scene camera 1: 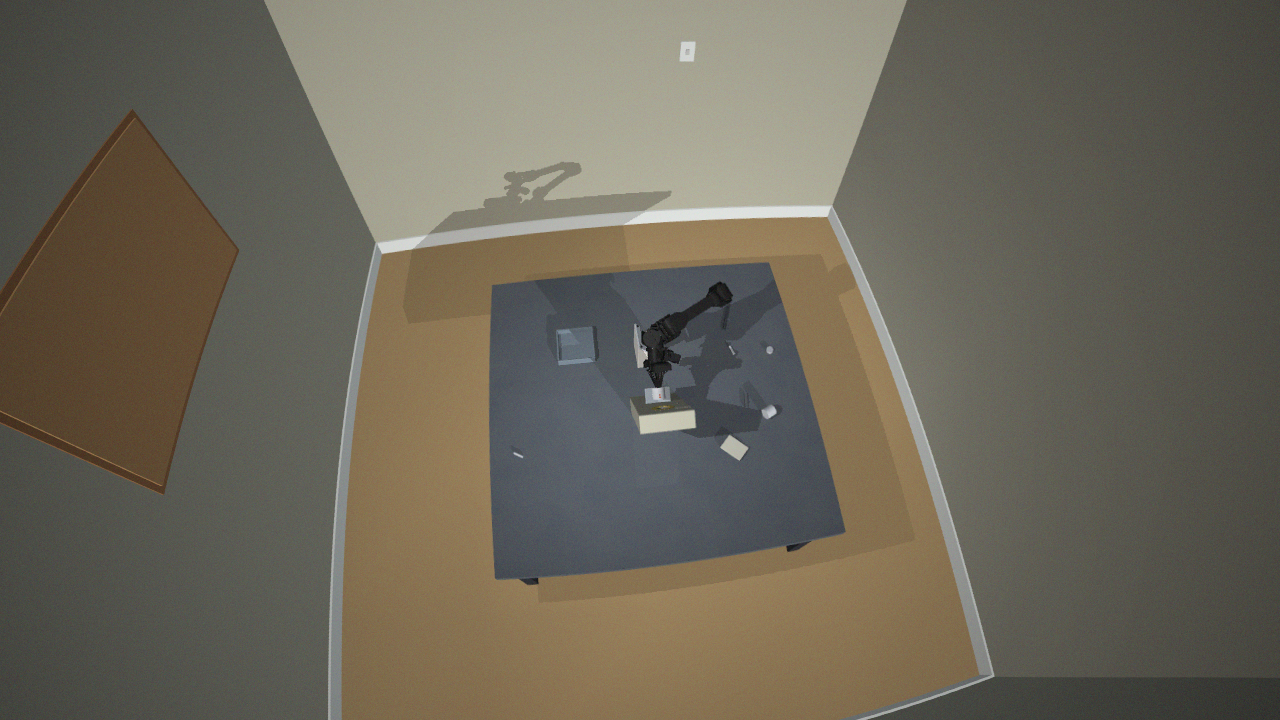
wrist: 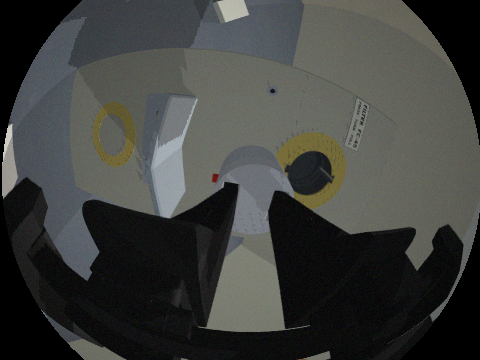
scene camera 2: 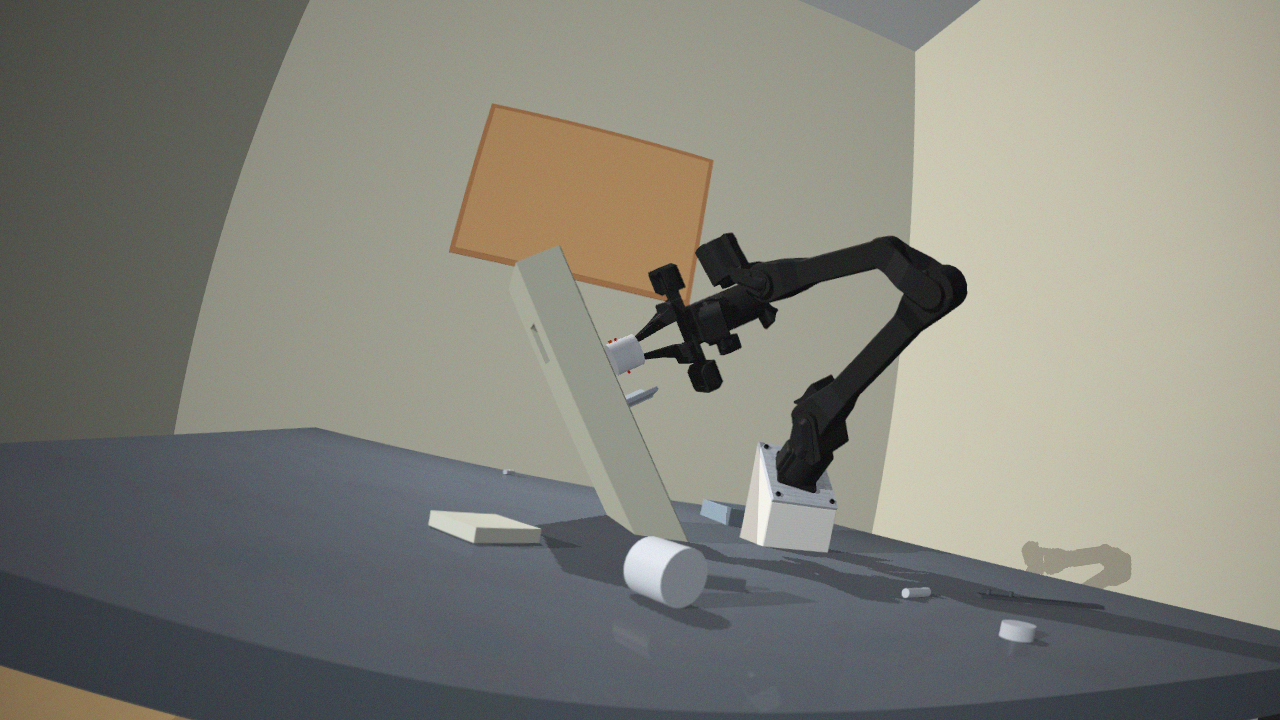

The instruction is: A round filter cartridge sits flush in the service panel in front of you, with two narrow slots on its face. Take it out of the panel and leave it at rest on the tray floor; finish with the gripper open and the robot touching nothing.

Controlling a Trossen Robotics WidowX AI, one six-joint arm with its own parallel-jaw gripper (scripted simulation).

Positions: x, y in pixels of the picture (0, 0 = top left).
Scene:
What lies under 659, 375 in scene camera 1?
My gripper.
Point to a cream service panel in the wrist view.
333, 145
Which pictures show my gripper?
Scene camera 1, the wrist view and scene camera 2: all of them.

